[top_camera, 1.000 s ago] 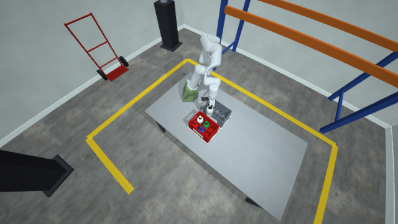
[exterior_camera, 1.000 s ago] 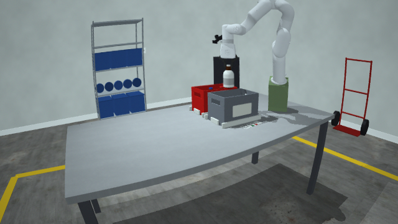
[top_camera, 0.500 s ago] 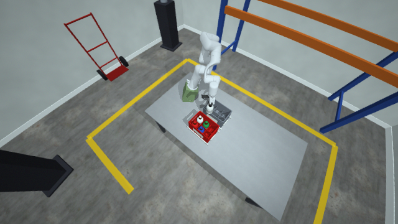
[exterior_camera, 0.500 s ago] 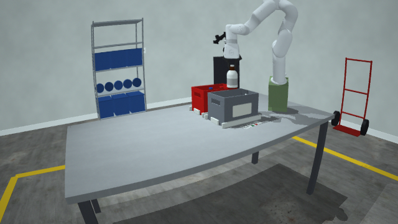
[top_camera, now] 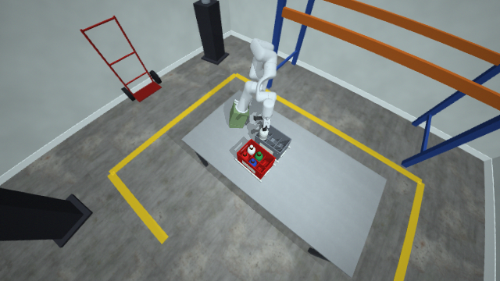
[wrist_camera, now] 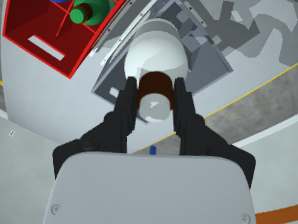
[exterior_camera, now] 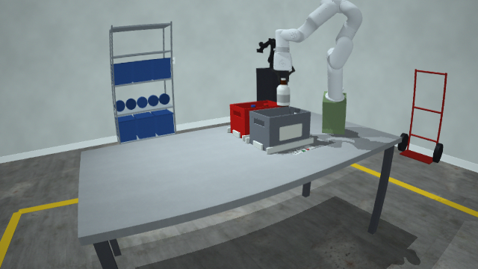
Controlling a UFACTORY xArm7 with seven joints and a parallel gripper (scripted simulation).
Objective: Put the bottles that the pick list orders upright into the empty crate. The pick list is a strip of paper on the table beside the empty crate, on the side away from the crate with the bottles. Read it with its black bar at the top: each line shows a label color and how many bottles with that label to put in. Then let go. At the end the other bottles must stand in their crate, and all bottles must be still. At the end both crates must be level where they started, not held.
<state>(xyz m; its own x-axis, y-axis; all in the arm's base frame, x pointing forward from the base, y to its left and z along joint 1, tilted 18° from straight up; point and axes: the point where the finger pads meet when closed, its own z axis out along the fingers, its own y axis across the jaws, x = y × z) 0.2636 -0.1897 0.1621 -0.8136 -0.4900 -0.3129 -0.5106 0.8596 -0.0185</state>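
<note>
My gripper is now 7 cm above the white-label bottle. From my hand the other things lie so: red crate (3 cm ahead, 18 cm to the right, 25 cm below); grey crate (8 cm ahead, 5 cm to the left, 25 cm below); green-labelled bottle (4 cm ahead, 14 cm to the right, 25 cm below).
</note>
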